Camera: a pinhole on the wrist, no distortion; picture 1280 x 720 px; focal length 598.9 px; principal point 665.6 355.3 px. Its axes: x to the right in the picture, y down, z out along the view. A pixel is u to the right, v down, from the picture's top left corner.
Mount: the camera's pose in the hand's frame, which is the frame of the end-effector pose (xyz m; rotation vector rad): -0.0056 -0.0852 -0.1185 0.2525 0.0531 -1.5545
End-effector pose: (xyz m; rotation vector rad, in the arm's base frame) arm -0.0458 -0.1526 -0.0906 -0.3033 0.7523 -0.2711
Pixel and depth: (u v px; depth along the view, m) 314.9 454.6 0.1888
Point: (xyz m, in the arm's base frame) 0.0157 -0.1493 -0.0229
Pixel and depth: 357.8 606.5 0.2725
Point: 0.1357 -0.1457 -0.0045
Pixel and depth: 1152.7 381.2 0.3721
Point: 0.0050 -0.5289 0.2226
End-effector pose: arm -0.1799 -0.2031 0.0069 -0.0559 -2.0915 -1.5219
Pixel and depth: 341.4 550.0 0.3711
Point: -0.3395 0.0578 0.0075
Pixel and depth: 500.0 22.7 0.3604
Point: -0.0766 0.0477 -0.2024
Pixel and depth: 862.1 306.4 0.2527
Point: -0.2498 -0.1679 -0.2281
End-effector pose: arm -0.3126 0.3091 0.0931 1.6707 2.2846 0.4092
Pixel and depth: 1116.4 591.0 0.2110
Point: -0.5494 0.2824 -0.0806
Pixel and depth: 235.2 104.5 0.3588
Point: -0.0655 0.1583 -0.0972
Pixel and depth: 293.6 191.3 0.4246
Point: -0.0523 0.1847 -0.1653
